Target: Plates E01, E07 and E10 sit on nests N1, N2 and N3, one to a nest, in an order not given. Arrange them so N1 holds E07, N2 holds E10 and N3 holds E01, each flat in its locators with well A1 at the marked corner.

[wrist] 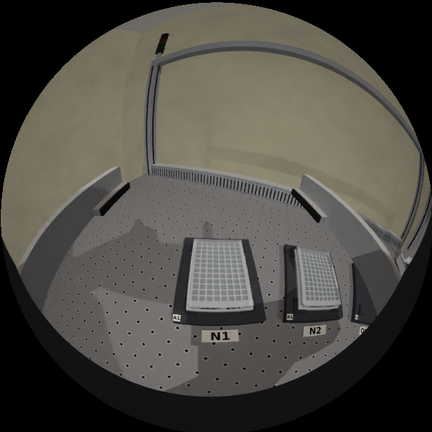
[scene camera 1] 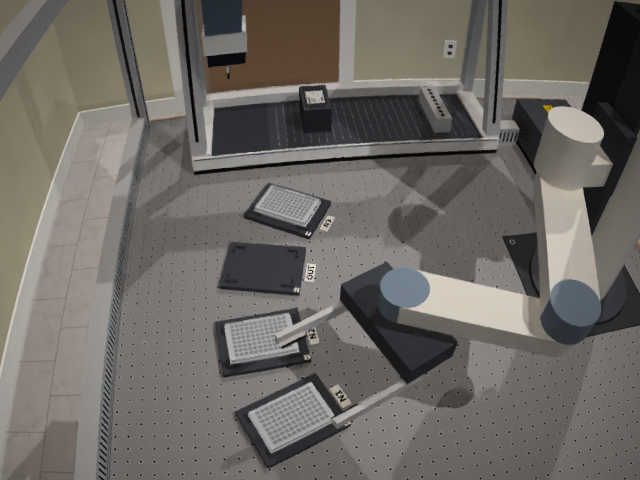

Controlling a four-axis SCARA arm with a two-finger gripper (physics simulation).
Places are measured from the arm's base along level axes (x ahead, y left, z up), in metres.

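Pixels of known places: gripper, between the fingertips: (scene camera 1: 304,380).
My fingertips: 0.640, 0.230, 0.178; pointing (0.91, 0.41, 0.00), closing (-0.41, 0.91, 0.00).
Note:
For each thing: its top centre in the pictures, then the offset to it from my fingertips, as dx, dy, dz. "pt": a spot on its surface instead.
- nest N1, centre of its top: (scene camera 1: 292,417) +0.024, -0.007, -0.149
- second white plate, centre of its top: (scene camera 1: 260,336) +0.065, -0.175, -0.139
- nest N2, a spot on its surface: (scene camera 1: 221,356) pt +0.142, -0.146, -0.154
- third white plate, centre of its top: (scene camera 1: 287,202) -0.014, -0.518, -0.139
- nest N3, a spot on its surface: (scene camera 1: 323,206) pt -0.094, -0.511, -0.154
- bare OUT nest, centre of its top: (scene camera 1: 262,263) +0.050, -0.354, -0.148
- black box, a spot on its surface: (scene camera 1: 315,108) pt -0.106, -0.752, -0.047
- grey slotted block, a spot on its surface: (scene camera 1: 436,108) pt -0.427, -0.764, -0.071
- tool head, centre of its top: (scene camera 1: 224,25) +0.098, -0.746, +0.212
- vented rail, a spot on its surface: (scene camera 1: 116,289) pt +0.364, -0.315, -0.142
My gripper (scene camera 1: 310,379) (wrist: 211,174) is open and empty, its two long fingers wide apart above the table on the label side of N1 and N2. A white plate (scene camera 1: 292,415) (wrist: 220,275) sits on nest N1 (scene camera 1: 269,454) (wrist: 182,280). A second white plate (scene camera 1: 258,336) (wrist: 317,277) sits on nest N2 (scene camera 1: 221,356) (wrist: 290,275); one finger partly covers it in the scene view. A third white plate (scene camera 1: 287,205) sits on nest N3 (scene camera 1: 323,206). No plate codes can be read. A1 tags show at the nest corners; the plates' own A1 marks cannot be made out.
The bare OUT nest (scene camera 1: 262,267) (wrist: 361,300) lies between N2 and N3. A framed deck (scene camera 1: 341,152) at the back carries a black box (scene camera 1: 315,108) and a grey slotted block (scene camera 1: 436,108). A tool head (scene camera 1: 224,41) hangs above its left end. A vented rail (scene camera 1: 116,289) (wrist: 220,185) borders the table.

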